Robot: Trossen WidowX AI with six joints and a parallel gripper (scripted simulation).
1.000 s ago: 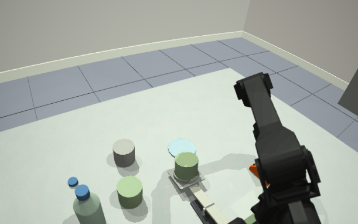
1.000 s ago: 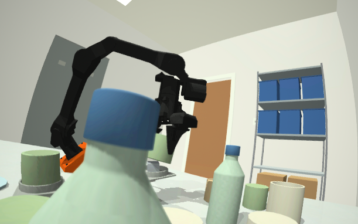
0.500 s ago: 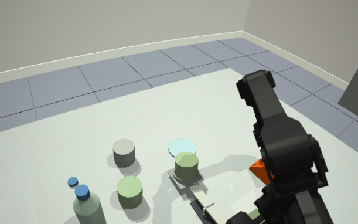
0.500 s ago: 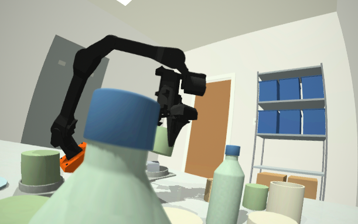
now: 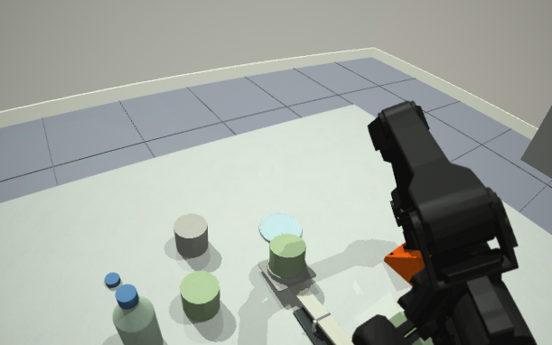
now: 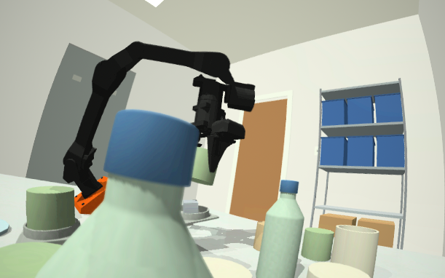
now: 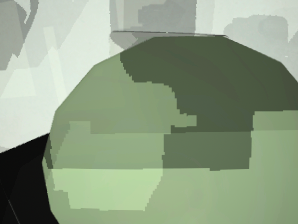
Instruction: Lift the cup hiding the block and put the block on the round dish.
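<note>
My gripper tip is 80 mm above the pale grey block and 10 mm to the left of it. Round my gripper tip: grey cup: 450 mm to the right, 130 mm below, 110 mm ahead; then blue cap: 420 mm to the right, 300 mm ahead, 160 mm below; then pale blue round dish: 380 mm to the right, 160 mm below, 80 mm behind.
</note>
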